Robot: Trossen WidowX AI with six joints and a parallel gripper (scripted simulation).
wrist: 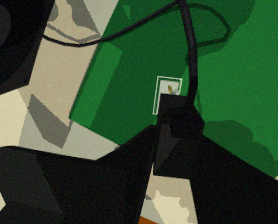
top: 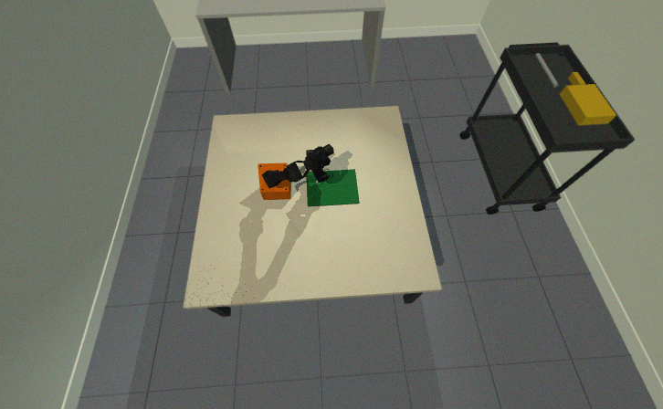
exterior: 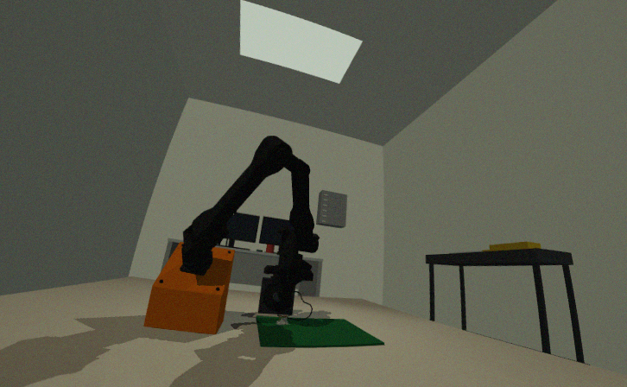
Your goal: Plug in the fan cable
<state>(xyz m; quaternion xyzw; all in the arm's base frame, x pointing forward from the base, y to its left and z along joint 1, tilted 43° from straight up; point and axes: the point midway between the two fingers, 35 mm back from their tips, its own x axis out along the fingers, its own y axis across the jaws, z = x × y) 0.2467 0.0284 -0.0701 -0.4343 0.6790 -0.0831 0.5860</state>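
Right now the green board is 9 cm ahead of my gripper tip, 8 cm below it and 3 cm to the right of it. The rest, counted from my gripper tip: black fan (14 cm to the left, 1 cm below, 1 cm behind); dark fan plug (1 cm above).
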